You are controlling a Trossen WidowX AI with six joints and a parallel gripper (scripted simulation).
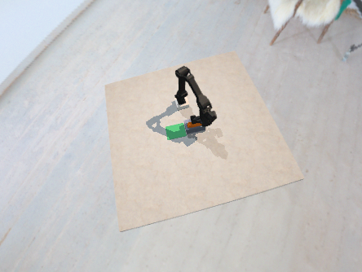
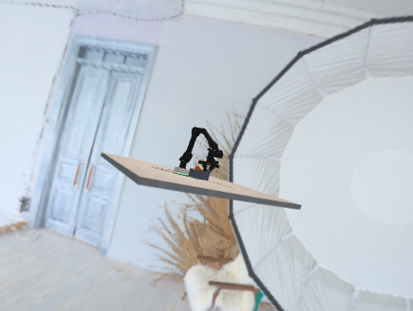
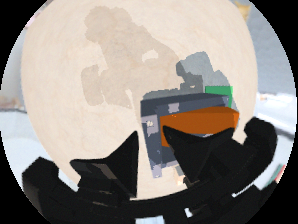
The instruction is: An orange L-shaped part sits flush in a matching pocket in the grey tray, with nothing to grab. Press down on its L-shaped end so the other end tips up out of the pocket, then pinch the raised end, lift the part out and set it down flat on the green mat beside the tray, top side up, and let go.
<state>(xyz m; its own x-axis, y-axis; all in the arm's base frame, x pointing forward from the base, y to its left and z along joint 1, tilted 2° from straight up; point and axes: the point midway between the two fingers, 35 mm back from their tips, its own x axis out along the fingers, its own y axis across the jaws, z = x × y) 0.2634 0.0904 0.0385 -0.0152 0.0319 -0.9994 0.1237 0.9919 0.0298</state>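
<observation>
The orange L-shaped part is 10 mm behind my gripper tip and 60 mm to the right of it. The rest, counted from my gripper tip: green mat: 30 mm behind, 220 mm to the right, 60 mm below.
</observation>
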